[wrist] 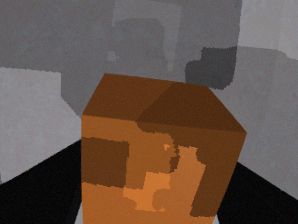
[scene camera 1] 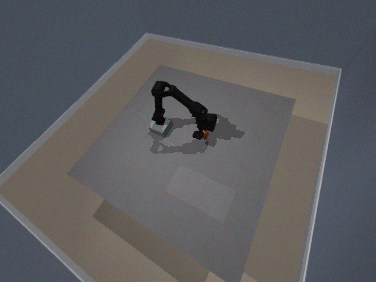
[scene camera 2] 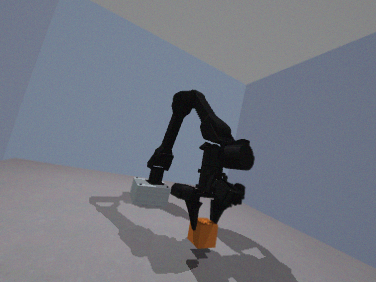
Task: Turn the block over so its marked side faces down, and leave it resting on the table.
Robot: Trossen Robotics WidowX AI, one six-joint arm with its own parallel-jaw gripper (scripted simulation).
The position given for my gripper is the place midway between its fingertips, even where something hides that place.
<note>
My gripper (scene camera 2: 202, 230) carries an orange block (scene camera 2: 205, 236).
The orange block also shows in the wrist view (wrist: 146, 143). My gripper is seen too in the wrist view (wrist: 153, 157).
</note>
